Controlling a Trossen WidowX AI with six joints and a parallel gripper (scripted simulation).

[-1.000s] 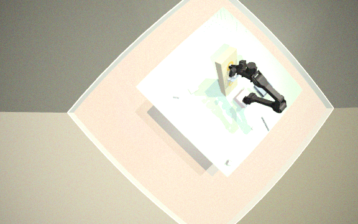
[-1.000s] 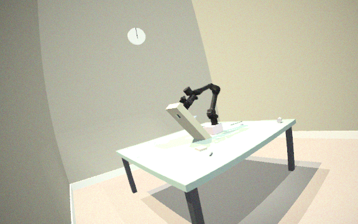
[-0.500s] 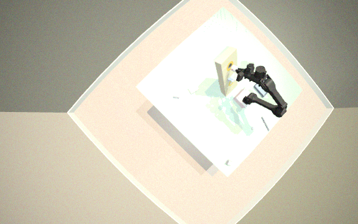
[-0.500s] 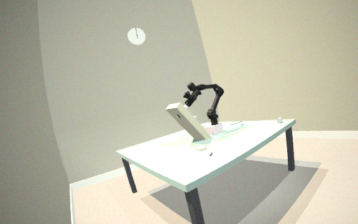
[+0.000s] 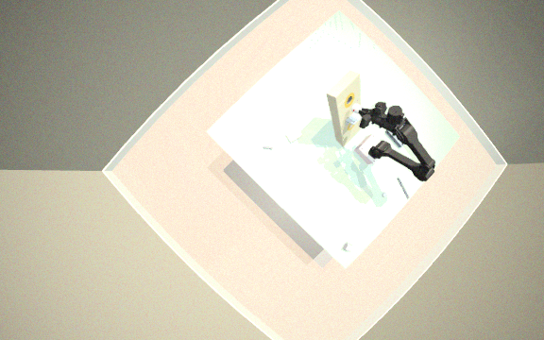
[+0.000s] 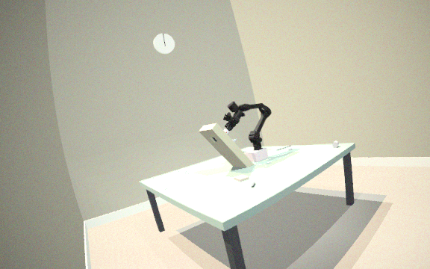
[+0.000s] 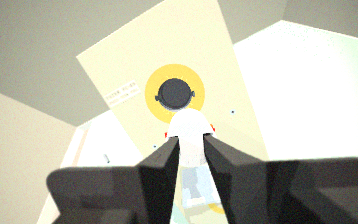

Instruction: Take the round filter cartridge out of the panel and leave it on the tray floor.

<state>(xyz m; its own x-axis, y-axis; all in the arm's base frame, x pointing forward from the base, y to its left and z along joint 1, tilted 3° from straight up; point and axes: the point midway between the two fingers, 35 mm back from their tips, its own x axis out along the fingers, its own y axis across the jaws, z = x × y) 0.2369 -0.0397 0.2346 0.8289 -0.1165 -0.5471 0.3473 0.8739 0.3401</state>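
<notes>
The round white filter cartridge lies 1 cm ahead of my gripper tip and 1 cm below it. From my gripper tip the other things lie so: grey-blue tray 38 cm behind, 23 cm to the right, 28 cm below.
</notes>
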